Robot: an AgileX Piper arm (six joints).
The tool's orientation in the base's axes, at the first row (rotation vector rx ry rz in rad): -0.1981 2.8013 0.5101
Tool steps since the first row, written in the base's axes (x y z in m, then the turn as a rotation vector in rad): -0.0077 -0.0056 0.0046 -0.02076 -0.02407 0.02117; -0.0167 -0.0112 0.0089 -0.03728 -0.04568 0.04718; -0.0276 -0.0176 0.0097 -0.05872 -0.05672 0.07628; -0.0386 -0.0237 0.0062 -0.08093 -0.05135 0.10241; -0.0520 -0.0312 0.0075 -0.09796 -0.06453 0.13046; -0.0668 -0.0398 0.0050 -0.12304 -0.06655 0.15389; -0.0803 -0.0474 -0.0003 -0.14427 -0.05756 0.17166
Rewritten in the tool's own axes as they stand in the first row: 0.0064 -0.0023 -0.0081 0.01530 -0.01166 -0.03299; 0.0141 -0.0044 -0.0163 0.02491 -0.02024 -0.06835; 0.0247 -0.0081 -0.0221 0.03738 -0.01712 -0.10389; 0.0367 -0.0129 -0.0240 0.05013 0.00042 -0.13100; 0.0497 -0.0170 -0.0313 0.05890 0.00041 -0.16526; 0.0652 -0.0230 -0.0359 0.07580 0.01074 -0.19336; 0.0803 -0.0293 -0.0373 0.08984 0.02875 -0.21141
